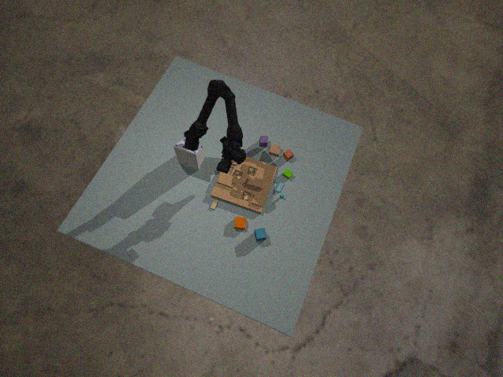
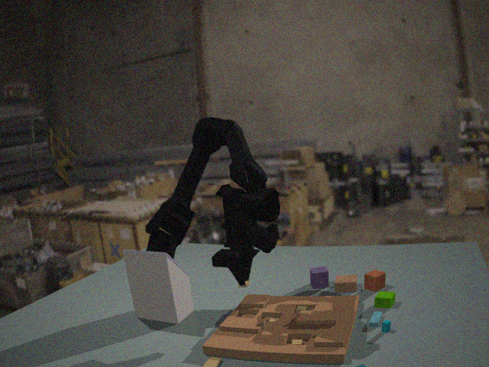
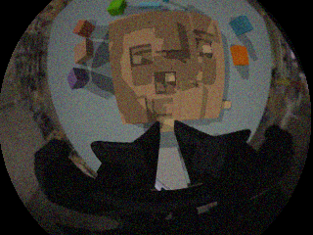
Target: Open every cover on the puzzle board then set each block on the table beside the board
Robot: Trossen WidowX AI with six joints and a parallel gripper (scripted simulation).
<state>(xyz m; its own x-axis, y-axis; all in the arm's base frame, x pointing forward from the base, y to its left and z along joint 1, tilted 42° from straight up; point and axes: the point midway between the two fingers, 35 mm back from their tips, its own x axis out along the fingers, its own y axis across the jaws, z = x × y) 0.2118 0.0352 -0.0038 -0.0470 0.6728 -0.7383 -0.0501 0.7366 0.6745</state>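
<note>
Right now the tan puzzle board is 110 mm ahead of my gripper tip, 80 mm below it and 20 mm to the right of it. Round my gripper tip: small tan bar (220 mm to the right, 100 mm below, 10 mm ahead); purple block (260 mm to the left, 110 mm ahead, 80 mm below); peach block (230 mm to the left, 190 mm ahead, 90 mm below).
</note>
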